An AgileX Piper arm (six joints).
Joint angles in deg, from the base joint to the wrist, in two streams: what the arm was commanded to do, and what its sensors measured. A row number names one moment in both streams.
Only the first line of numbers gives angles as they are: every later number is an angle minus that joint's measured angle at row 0.
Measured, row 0: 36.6 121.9 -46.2 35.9 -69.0 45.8
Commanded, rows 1 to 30: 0.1 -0.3 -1.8 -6.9 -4.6 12.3; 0.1 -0.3 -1.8 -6.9 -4.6 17.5; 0.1 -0.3 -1.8 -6.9 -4.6 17.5; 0.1 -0.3 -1.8 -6.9 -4.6 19.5; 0.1 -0.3 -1.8 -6.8 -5.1 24.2; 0.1 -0.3 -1.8 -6.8 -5.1 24.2; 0.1 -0.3 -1.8 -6.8 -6.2 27.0; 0.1 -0.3 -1.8 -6.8 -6.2 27.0; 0.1 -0.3 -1.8 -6.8 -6.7 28.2; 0.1 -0.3 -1.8 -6.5 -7.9 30.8; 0.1 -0.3 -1.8 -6.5 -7.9 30.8; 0.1 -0.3 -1.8 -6.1 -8.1 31.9; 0.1 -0.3 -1.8 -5.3 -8.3 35.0; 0.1 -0.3 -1.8 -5.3 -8.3 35.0; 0.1 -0.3 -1.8 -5.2 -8.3 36.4; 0.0 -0.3 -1.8 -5.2 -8.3 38.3; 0.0 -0.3 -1.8 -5.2 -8.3 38.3; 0.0 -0.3 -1.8 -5.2 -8.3 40.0; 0.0 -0.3 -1.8 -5.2 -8.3 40.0; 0.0 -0.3 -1.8 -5.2 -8.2 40.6; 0.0 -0.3 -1.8 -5.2 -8.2 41.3; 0.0 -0.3 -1.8 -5.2 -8.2 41.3; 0.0 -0.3 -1.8 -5.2 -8.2 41.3; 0.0 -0.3 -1.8 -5.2 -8.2 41.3; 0.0 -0.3 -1.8 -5.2 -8.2 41.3; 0.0 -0.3 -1.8 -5.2 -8.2 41.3; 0.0 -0.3 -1.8 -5.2 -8.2 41.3; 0.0 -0.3 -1.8 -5.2 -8.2 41.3; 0.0 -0.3 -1.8 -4.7 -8.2 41.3; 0.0 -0.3 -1.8 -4.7 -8.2 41.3
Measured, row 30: 0.0 0.0 0.0 0.1 -1.0 40.1
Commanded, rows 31 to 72: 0.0 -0.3 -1.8 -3.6 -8.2 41.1; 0.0 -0.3 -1.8 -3.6 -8.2 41.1; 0.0 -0.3 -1.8 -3.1 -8.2 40.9; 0.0 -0.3 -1.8 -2.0 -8.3 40.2; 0.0 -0.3 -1.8 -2.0 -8.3 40.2; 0.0 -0.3 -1.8 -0.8 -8.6 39.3; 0.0 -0.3 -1.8 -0.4 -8.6 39.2; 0.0 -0.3 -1.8 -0.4 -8.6 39.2; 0.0 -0.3 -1.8 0.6 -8.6 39.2; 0.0 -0.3 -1.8 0.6 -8.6 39.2; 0.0 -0.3 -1.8 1.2 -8.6 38.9; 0.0 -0.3 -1.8 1.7 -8.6 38.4; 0.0 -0.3 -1.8 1.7 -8.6 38.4; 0.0 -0.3 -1.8 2.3 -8.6 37.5; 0.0 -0.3 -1.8 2.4 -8.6 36.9; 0.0 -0.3 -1.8 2.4 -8.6 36.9; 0.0 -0.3 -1.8 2.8 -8.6 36.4; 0.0 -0.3 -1.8 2.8 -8.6 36.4; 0.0 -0.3 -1.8 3.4 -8.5 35.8; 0.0 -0.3 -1.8 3.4 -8.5 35.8; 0.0 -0.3 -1.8 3.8 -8.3 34.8; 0.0 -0.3 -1.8 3.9 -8.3 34.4; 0.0 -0.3 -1.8 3.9 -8.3 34.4; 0.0 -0.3 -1.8 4.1 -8.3 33.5; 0.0 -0.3 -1.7 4.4 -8.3 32.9; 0.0 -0.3 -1.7 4.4 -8.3 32.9; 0.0 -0.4 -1.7 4.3 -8.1 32.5; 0.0 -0.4 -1.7 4.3 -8.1 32.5; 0.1 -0.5 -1.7 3.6 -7.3 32.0; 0.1 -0.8 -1.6 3.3 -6.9 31.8; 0.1 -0.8 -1.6 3.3 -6.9 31.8; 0.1 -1.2 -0.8 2.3 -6.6 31.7; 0.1 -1.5 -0.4 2.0 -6.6 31.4; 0.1 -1.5 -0.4 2.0 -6.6 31.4; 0.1 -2.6 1.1 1.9 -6.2 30.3; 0.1 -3.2 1.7 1.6 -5.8 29.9; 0.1 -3.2 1.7 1.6 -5.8 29.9; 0.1 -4.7 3.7 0.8 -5.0 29.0; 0.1 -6.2 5.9 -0.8 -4.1 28.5; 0.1 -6.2 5.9 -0.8 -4.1 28.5; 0.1 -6.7 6.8 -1.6 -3.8 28.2; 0.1 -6.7 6.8 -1.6 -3.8 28.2
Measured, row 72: 0.4 -4.6 4.7 1.1 -0.1 30.2
